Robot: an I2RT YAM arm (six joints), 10 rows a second.
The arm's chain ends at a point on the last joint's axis. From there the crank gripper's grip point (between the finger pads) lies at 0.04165 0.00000 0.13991 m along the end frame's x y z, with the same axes.
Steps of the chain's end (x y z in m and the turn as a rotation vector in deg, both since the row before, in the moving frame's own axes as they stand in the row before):
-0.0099 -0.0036 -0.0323 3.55 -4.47 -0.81
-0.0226 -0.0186 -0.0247 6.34 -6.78 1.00
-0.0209 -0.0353 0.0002 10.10 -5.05 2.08
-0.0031 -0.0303 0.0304 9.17 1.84 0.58
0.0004 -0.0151 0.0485 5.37 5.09 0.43
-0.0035 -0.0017 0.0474 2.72 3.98 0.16
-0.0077 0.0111 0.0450 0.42 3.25 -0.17
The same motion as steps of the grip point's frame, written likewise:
-0.0210 -0.0129 -0.0298 3.55 -4.47 -0.81
-0.0392 -0.0337 -0.0216 6.34 -6.78 1.00
-0.0329 -0.0588 0.0013 10.10 -5.05 2.08
0.0015 -0.0520 0.0272 9.17 1.84 0.58
0.0127 -0.0276 0.0437 5.37 5.09 0.43
0.0061 -0.0081 0.0440 2.72 3.98 0.16
0.0002 0.0099 0.0424 0.42 3.25 -0.17

